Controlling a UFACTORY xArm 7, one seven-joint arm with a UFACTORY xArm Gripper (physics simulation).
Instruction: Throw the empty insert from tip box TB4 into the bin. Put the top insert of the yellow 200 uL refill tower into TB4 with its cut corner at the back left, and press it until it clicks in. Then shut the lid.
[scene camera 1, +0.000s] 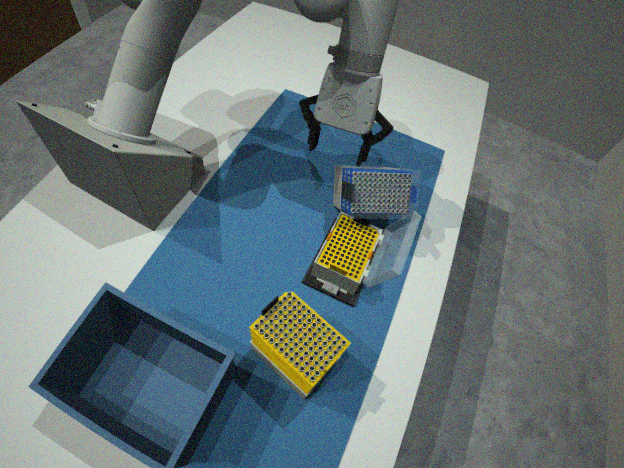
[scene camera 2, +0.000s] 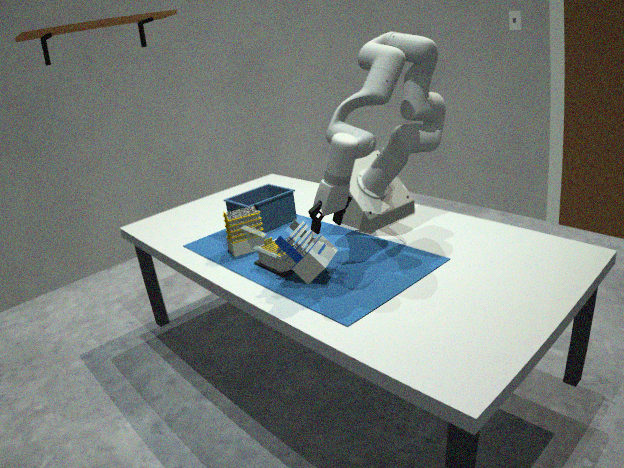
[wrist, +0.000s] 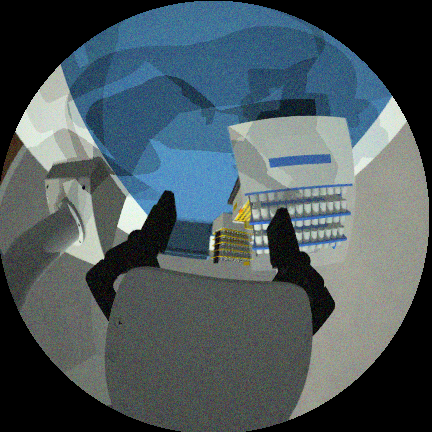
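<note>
My gripper (scene camera 1: 336, 156) (scene camera 2: 326, 226) (wrist: 224, 210) is open and empty, above the mat beside the tilted blue-and-white refill tower. The open tip box (scene camera 1: 330, 273) (scene camera 2: 274, 262), taken as TB4 though no label is readable, holds a yellow insert (scene camera 1: 347, 246) (wrist: 243, 212) with dark, empty holes. Its clear lid (scene camera 1: 395, 251) stands open on the right side in scene camera 1. The yellow refill tower (scene camera 1: 299, 337) (scene camera 2: 243, 229) (wrist: 232, 245) stands upright beyond the box, its top insert full of tips. Its cut corner is hard to make out. The blue bin (scene camera 1: 85, 327) (scene camera 2: 277, 210) (wrist: 187, 237) looks empty.
The blue-and-white refill tower (scene camera 1: 380, 193) (scene camera 2: 317, 259) (wrist: 295, 142) is tilted close against one end of the tip box, between box and gripper. A dark plate (scene camera 1: 308, 282) lies under the box. The blue mat (scene camera 1: 252, 241) (scene camera 2: 383, 272) lies on the white table (scene camera 2: 493, 302).
</note>
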